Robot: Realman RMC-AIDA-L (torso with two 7-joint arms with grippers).
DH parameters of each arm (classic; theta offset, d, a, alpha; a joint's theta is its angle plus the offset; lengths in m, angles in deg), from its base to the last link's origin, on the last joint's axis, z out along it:
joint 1: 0 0.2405 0 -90
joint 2: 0 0 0 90
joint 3: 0 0.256 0 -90
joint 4: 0 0 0 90
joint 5: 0 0.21 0 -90
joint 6: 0 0 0 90
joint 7: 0 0.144 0 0
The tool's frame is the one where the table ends.
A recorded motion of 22 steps. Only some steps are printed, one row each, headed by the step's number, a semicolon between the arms.
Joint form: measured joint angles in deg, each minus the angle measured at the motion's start. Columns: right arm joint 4, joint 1, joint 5, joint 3, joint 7, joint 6, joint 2; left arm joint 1, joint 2, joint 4, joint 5, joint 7, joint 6, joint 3.
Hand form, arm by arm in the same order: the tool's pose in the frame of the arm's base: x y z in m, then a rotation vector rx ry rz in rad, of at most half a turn. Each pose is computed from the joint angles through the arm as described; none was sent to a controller.
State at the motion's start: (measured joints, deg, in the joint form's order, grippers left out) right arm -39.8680 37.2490 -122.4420 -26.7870 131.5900 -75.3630 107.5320; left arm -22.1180 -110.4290 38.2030 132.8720 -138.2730 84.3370 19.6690
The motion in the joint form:
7: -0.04 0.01 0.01 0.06 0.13 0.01 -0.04; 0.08 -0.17 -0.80 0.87 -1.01 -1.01 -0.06
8: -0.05 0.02 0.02 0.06 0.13 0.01 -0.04; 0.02 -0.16 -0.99 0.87 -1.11 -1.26 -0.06
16: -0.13 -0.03 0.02 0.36 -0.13 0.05 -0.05; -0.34 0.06 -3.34 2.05 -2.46 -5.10 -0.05
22: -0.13 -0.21 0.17 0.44 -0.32 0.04 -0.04; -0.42 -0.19 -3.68 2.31 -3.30 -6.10 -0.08
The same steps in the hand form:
7: 0.2921 0.4111 0.1277 -1.9792 1.5374 0.7591; -0.3934 0.2857 0.0856 -1.6656 -2.0959 -0.6299
8: 0.2920 0.4111 0.1278 -1.9793 1.5370 0.7594; -0.3937 0.2861 0.0852 -1.6611 -2.0980 -0.6306
16: 0.2926 0.4110 0.1290 -1.9760 1.5312 0.7620; -0.4021 0.2877 0.0795 -1.5883 -2.1261 -0.6051
22: 0.2936 0.4102 0.1293 -1.9738 1.5301 0.7643; -0.4035 0.2882 0.0767 -1.5620 -2.1401 -0.6043

